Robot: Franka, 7 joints.
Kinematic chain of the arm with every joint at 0, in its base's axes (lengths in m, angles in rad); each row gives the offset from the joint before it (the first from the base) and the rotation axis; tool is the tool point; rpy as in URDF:
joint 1: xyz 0 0 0.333 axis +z
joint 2: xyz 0 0 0 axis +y
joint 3: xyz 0 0 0.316 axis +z
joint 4: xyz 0.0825 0 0 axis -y
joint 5: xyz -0.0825 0 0.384 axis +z
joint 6: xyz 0 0 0 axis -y
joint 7: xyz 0.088 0 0 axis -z
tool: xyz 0 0 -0.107 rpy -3.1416 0 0
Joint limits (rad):
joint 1: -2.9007..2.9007
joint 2: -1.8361..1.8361
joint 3: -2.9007..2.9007
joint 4: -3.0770..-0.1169
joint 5: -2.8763..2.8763
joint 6: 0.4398..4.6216
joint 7: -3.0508..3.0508
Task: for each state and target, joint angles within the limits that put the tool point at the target. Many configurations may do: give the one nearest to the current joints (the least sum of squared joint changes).
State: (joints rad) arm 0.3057 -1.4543 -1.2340 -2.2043 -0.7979 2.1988 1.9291
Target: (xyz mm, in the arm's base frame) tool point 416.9 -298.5 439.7
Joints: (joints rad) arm 0.9613 -1.3211 -1.3355 -2.2641 -0.8060 2.2474 1.9291
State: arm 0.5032 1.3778 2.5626 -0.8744 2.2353 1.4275 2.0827
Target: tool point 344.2 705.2 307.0
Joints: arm 1.0611 1.8361 2.3741 -0.5776 2.3704 1.1213 2.0827
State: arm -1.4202 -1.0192 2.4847 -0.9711 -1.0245 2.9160 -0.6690
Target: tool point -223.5 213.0 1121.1
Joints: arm -0.7706 -0.2047 2.7852 -0.3263 -0.9599 2.9319 -0.6690
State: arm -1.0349 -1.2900 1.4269 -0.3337 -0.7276 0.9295 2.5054
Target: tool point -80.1 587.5 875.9
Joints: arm -1.0913 -0.9610 1.3429 -0.3231 -0.8176 1.5872 2.5054
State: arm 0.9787 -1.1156 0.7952 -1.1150 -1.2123 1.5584 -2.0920
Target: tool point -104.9 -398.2 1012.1
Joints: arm 1.4210 -1.0784 0.3542 -0.8269 -1.3232 1.6256 -2.0920
